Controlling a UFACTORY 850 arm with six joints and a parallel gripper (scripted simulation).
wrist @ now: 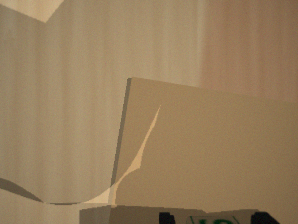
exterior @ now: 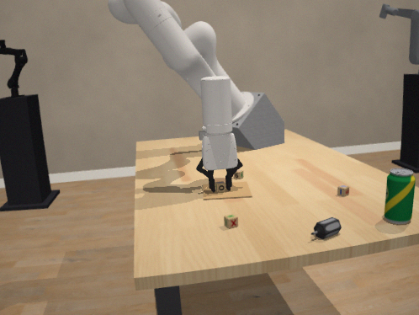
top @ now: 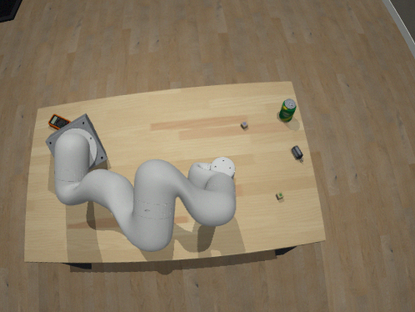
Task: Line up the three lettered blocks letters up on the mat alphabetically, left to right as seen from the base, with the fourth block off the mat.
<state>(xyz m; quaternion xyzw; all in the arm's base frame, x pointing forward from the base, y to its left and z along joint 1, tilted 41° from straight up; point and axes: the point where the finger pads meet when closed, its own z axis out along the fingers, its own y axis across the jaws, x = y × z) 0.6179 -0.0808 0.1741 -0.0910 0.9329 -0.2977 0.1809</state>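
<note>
Now: the tan mat 2 cm to the left of my hand and 2 cm below it. The rest, counted from my hand: green can: 34 cm ahead, 38 cm to the left, 4 cm above; then orange meter: 80 cm behind, 40 cm to the left, 1 cm below.
</note>
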